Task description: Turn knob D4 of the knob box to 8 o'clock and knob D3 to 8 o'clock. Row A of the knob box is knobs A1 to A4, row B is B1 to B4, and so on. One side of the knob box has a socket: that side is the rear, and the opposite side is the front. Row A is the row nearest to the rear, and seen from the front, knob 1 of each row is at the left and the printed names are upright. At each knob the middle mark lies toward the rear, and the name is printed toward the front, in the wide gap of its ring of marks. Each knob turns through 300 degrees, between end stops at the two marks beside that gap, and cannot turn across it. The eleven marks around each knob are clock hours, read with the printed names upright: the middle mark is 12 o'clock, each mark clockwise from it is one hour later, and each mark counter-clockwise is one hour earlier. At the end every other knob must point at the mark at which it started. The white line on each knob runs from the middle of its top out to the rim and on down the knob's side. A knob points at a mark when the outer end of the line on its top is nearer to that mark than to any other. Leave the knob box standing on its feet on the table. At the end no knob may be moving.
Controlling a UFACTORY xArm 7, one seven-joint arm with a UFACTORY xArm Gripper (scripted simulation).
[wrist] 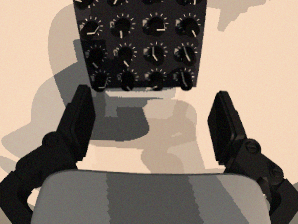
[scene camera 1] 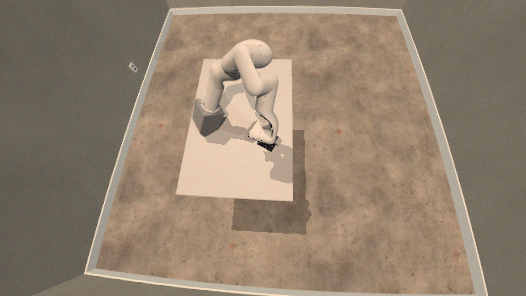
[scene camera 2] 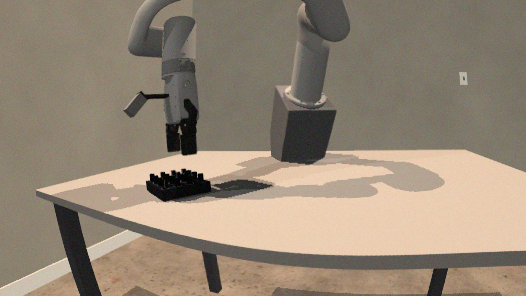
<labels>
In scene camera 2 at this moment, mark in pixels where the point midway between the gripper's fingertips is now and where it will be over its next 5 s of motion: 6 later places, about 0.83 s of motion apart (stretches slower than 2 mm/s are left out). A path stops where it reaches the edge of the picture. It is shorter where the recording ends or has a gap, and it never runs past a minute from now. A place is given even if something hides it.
My gripper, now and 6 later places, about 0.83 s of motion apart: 181,153; 193,151; 192,150; 190,149; 188,148; 186,145; 187,151
</labels>
